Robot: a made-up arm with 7 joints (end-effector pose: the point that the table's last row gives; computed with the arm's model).
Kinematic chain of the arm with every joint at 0, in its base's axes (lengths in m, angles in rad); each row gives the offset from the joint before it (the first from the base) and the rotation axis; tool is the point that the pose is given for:
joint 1: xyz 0 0 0.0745 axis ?
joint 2: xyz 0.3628 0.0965 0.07 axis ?
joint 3: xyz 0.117 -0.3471 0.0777 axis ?
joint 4: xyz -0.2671 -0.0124 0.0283 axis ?
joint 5: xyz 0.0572 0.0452 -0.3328 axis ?
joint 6: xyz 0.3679 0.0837 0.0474 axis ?
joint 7: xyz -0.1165 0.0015 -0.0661 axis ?
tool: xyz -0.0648 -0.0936 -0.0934
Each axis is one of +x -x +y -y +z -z.
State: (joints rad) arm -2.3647 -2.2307 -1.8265 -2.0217 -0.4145 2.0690 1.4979
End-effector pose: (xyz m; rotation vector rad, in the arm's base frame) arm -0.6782 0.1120 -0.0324 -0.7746 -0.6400 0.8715
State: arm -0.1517 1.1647 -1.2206 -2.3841 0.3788 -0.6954 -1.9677
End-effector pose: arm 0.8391 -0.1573 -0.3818 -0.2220 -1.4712 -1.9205
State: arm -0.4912 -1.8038 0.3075 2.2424 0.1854 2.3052 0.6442
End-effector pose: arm 0.4969 0.8652 0.3917 0.4097 -2.5598 0.0794
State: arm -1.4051 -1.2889 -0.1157 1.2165 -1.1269 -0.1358 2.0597
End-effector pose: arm 0.2383 0.4113 0.0962 0.0102 0.2259 2.3576
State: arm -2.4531 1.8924 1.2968 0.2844 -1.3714 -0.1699 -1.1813
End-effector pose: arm -0.6858 -0.0279 -0.0047 -2.2428 0.3138 -1.2235
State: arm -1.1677 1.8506 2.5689 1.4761 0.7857 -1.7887 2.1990
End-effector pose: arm 0.3676 0.6286 -0.4288 2.4822 -0.4847 0.5329
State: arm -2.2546 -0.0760 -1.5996 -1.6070 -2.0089 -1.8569 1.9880
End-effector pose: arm -0.1009 0.8574 0.4801 -0.3730 -0.3524 -1.9148
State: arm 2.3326 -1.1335 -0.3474 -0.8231 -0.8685 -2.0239 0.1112
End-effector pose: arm -0.3169 -0.4132 0.7156 -0.4691 -1.0901 2.1083
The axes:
joint 1: -z
joint 2: +x
joint 3: -z
joint 4: +x
joint 5: +z
joint 6: -y
joint 7: +z

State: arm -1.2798 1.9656 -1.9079 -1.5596 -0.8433 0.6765 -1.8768
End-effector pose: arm 0.3220 0.8893 0.0379 2.4191 0.8897 -1.6295
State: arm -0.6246 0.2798 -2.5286 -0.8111 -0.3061 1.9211 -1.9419
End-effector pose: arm 0.1059 0.3877 -0.0184 2.2525 1.2183 1.3174
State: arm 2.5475 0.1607 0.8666 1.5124 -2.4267 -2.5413 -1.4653
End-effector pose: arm -0.0687 -0.2174 -0.1063 1.7656 -0.8615 0.9426
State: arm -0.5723 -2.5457 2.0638 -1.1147 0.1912 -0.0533 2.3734
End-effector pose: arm 0.0223 0.2355 0.5501 -1.6554 0.2156 -0.2733
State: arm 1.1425 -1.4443 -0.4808 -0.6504 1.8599 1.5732 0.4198
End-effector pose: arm -0.4228 -0.3045 0.4156 0.7565 0.5635 0.8957
